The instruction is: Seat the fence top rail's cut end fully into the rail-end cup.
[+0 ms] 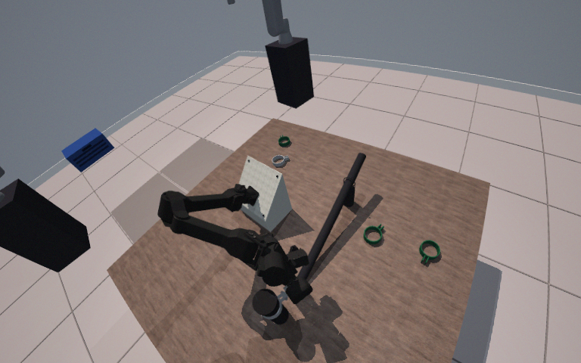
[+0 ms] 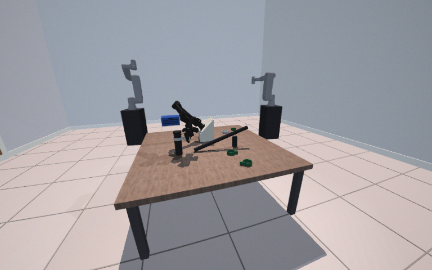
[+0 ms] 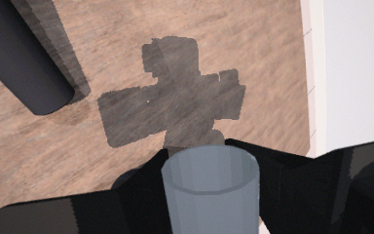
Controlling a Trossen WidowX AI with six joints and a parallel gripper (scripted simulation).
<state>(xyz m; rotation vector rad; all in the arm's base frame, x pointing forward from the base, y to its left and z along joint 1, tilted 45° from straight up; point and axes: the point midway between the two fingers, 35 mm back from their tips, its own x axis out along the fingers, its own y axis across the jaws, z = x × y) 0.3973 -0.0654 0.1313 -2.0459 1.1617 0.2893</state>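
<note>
The grey rail-end cup is 2 cm behind my gripper tip, 2 cm to the right of it and 3 cm above it. From my gripper tip the other things lie so: small green piece (57 cm behind, 12 cm to the right, 11 cm below); small black post (14 cm behind, 44 cm to the left, 1 cm below).
</note>
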